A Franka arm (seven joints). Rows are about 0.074 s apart.
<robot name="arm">
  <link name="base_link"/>
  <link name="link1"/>
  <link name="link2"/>
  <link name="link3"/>
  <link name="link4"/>
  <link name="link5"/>
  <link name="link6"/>
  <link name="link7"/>
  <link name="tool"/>
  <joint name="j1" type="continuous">
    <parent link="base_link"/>
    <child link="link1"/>
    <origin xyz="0 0 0.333"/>
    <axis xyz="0 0 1"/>
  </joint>
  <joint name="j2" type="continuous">
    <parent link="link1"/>
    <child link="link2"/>
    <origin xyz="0 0 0"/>
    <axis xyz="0 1 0"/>
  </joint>
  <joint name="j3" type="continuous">
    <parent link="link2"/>
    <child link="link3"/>
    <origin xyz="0 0 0.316"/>
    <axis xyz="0 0 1"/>
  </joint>
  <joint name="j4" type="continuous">
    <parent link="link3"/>
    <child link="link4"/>
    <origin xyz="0.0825 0 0"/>
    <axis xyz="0 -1 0"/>
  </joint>
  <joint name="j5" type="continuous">
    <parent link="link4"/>
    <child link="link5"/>
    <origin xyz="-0.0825 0 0.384"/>
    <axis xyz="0 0 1"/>
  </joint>
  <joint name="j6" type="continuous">
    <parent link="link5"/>
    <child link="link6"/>
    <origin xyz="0 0 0"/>
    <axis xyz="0 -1 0"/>
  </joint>
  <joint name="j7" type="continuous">
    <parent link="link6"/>
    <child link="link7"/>
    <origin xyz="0.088 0 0"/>
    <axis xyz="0 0 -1"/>
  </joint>
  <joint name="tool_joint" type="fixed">
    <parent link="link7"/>
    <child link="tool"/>
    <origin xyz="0 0 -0.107" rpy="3.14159 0 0"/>
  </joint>
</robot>
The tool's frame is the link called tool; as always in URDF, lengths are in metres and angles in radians. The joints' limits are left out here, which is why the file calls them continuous.
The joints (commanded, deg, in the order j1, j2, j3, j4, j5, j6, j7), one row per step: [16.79 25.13 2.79 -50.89 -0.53 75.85 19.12]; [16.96 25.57 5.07 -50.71 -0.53 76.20 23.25]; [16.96 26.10 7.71 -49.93 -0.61 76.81 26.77]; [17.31 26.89 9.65 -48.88 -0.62 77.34 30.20]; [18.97 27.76 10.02 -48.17 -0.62 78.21 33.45]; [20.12 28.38 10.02 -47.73 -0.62 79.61 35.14]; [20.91 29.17 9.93 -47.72 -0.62 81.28 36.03]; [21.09 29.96 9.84 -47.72 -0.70 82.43 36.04]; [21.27 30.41 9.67 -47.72 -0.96 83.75 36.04]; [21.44 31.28 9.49 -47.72 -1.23 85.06 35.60]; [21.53 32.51 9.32 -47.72 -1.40 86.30 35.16]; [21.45 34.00 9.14 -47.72 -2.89 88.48 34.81]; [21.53 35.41 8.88 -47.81 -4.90 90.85 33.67]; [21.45 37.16 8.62 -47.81 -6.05 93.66 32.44]
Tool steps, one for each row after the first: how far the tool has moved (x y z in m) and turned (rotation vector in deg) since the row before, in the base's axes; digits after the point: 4 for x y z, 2 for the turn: [-0.0041 0.0195 -0.0026 0.96 0.28 -1.91]; [-0.0048 0.0197 0.0019 1.38 -0.33 -1.22]; [-0.0038 0.0180 0.0009 1.24 -0.21 -1.44]; [-0.0039 0.0213 -0.0029 0.62 -0.27 -1.37]; [-0.0008 0.0137 -0.0015 0.69 -0.88 -0.67]; [0.0028 0.0104 -0.0064 0.52 -0.65 -0.30]; [0.0051 0.0035 -0.0074 0.17 -0.31 -0.01]; [0.0041 0.0021 -0.0032 0.18 -0.88 -0.12]; [0.0061 0.0027 -0.0083 -0.02 -0.54 0.31]; [0.0078 0.0026 -0.0129 -0.11 -0.10 0.27]; [0.0123 -0.0005 -0.0148 -0.91 -1.29 -0.24]; [0.0116 -0.0001 -0.0144 -1.44 -1.78 0.68]; [0.0131 0.0003 -0.0173 -0.64 -1.53 0.82]
